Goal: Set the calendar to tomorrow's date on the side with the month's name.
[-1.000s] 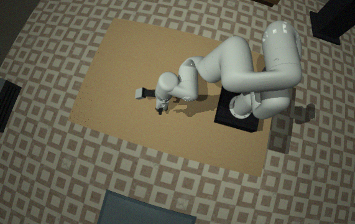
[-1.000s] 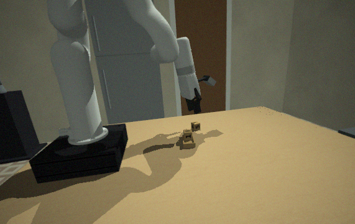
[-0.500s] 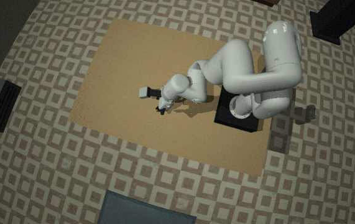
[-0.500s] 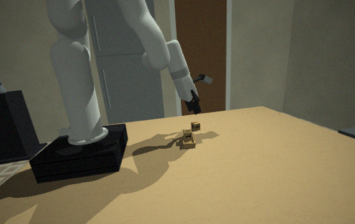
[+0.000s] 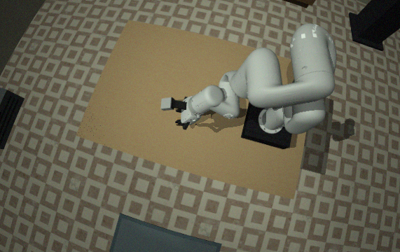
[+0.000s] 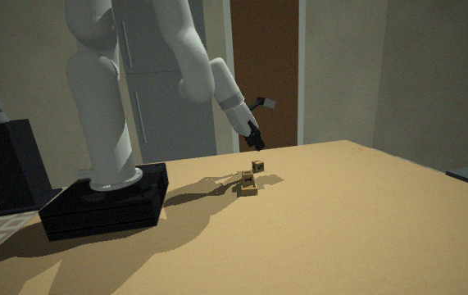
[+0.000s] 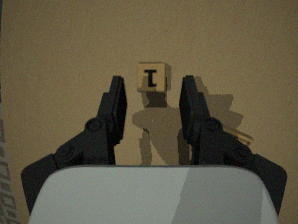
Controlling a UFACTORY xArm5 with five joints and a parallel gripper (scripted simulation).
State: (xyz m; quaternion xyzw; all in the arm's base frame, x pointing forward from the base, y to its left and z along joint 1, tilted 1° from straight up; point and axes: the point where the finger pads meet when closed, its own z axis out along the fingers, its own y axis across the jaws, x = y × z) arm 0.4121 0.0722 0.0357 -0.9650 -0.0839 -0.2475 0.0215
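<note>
My gripper is now 90 mm above the wooden date cube and 10 mm short of it. From my hand the other things lie so: wooden calendar tray 110 mm to the right, 90 mm below, 70 mm behind.
</note>
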